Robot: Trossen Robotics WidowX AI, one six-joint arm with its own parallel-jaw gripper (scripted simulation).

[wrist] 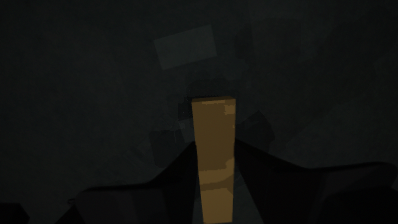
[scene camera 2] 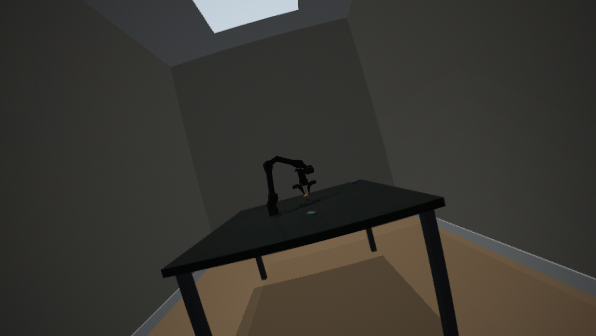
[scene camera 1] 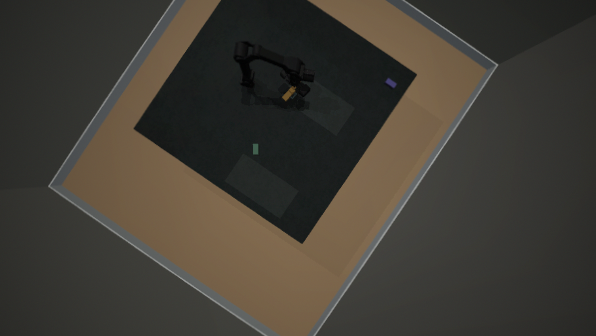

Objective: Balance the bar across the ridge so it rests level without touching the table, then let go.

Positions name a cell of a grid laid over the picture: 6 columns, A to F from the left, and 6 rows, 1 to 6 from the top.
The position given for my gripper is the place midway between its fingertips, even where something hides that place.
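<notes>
I am carrying an orange bar in my gripper (wrist: D4).
</notes>
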